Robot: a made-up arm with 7 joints. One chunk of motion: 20 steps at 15 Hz.
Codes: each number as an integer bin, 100 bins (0 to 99) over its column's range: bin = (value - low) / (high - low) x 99, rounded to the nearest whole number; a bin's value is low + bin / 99 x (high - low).
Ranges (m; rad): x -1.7..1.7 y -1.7..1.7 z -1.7..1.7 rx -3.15..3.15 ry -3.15..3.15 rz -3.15..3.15
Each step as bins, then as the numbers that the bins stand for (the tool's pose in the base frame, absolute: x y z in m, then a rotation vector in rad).
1 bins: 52 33 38 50 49 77
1 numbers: 0.0859 -0.5667 -0.3949 0.0318 -0.0318 1.7500
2 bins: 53 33 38 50 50 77
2 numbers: 0.1202 -0.5667 -0.3949 0.0318 0.0318 1.7500
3 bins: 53 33 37 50 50 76
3 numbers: 0.1202 -0.5667 -0.4293 0.0318 0.0318 1.6864
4 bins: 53 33 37 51 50 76
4 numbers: 0.1202 -0.5667 -0.4293 0.0955 0.0318 1.6864
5 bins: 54 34 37 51 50 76
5 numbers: 0.1545 -0.5323 -0.4293 0.0955 0.0318 1.6864
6 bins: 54 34 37 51 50 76
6 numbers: 0.1545 -0.5323 -0.4293 0.0955 0.0318 1.6864
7 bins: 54 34 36 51 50 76
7 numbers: 0.1545 -0.5323 -0.4636 0.0955 0.0318 1.6864
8 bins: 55 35 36 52 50 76
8 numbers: 0.1889 -0.4980 -0.4636 0.1591 0.0318 1.6864
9 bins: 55 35 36 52 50 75
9 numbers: 0.1889 -0.4980 -0.4636 0.1591 0.0318 1.6227
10 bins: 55 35 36 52 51 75
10 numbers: 0.1889 -0.4980 -0.4636 0.1591 0.0955 1.6227
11 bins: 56 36 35 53 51 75
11 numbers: 0.2232 -0.4636 -0.4980 0.2227 0.0955 1.6227
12 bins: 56 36 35 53 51 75
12 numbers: 0.2232 -0.4636 -0.4980 0.2227 0.0955 1.6227
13 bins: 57 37 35 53 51 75
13 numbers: 0.2576 -0.4293 -0.4980 0.2227 0.0955 1.6227
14 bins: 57 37 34 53 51 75
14 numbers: 0.2576 -0.4293 -0.5323 0.2227 0.0955 1.6227
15 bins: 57 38 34 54 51 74
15 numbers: 0.2576 -0.3949 -0.5323 0.2864 0.0955 1.5591
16 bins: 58 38 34 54 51 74
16 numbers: 0.2919 -0.3949 -0.5323 0.2864 0.0955 1.5591
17 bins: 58 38 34 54 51 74
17 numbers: 0.2919 -0.3949 -0.5323 0.2864 0.0955 1.5591
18 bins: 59 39 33 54 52 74
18 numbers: 0.3263 -0.3606 -0.5667 0.2864 0.1591 1.5591
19 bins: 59 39 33 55 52 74
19 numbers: 0.3263 -0.3606 -0.5667 0.3500 0.1591 1.5591
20 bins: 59 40 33 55 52 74
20 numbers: 0.3263 -0.3263 -0.5667 0.3500 0.1591 1.5591
